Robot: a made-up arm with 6 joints.
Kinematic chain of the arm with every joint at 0, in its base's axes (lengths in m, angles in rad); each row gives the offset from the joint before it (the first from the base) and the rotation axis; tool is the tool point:
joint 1: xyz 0 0 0.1 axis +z
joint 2: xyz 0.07 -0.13 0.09 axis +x
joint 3: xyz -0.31 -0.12 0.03 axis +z
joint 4: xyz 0.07 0 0.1 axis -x
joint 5: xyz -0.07 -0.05 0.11 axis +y
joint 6: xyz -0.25 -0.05 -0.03 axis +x
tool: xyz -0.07 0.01 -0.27
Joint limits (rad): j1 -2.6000..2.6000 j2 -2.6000..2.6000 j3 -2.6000..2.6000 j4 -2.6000..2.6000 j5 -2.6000..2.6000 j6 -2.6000..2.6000
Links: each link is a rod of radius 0.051 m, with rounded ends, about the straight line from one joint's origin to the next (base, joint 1, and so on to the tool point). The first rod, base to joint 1, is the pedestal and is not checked.
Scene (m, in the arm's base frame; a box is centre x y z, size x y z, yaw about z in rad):
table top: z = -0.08
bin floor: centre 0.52 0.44 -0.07 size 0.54 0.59 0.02 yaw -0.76
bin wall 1: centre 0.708 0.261 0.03 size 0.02 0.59 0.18 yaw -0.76
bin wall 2: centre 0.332 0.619 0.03 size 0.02 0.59 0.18 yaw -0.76
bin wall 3: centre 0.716 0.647 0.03 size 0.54 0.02 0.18 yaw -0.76
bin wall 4: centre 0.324 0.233 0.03 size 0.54 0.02 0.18 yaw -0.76
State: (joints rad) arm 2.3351 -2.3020 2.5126 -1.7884 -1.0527 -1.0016
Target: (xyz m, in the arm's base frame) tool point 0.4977 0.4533 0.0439
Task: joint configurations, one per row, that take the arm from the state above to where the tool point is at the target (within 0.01 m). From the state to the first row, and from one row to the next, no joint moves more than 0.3 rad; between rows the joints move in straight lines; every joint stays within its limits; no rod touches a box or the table.
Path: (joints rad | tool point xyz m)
1: 2.3682 -2.0100 2.4987 -1.8594 -0.9442 -1.0655 | 0.3266 -0.2367 0.6166
2: 2.4013 -1.7180 2.4848 -1.9303 -0.8356 -1.1294 | 0.3848 -0.1210 0.6478
3: 2.4344 -1.4260 2.4709 -2.0013 -0.7271 -1.1933 | 0.4448 0.0099 0.6424
4: 2.4676 -1.1340 2.4570 -2.0723 -0.6185 -1.2572 | 0.4978 0.1456 0.5943
5: 2.5007 -0.8420 2.4432 -2.1432 -0.5100 -1.3210 | 0.5351 0.2722 0.5022
6: 2.5338 -0.5500 2.4293 -2.2142 -0.4015 -1.3849 | 0.5496 0.3747 0.3714
7: 2.5669 -0.2580 2.4154 -2.2852 -0.2929 -1.4488 | 0.5371 0.4388 0.2131
8: 2.6000 0.0340 2.4015 -2.3561 -0.1844 -1.5127 | 0.4977 0.4533 0.0439

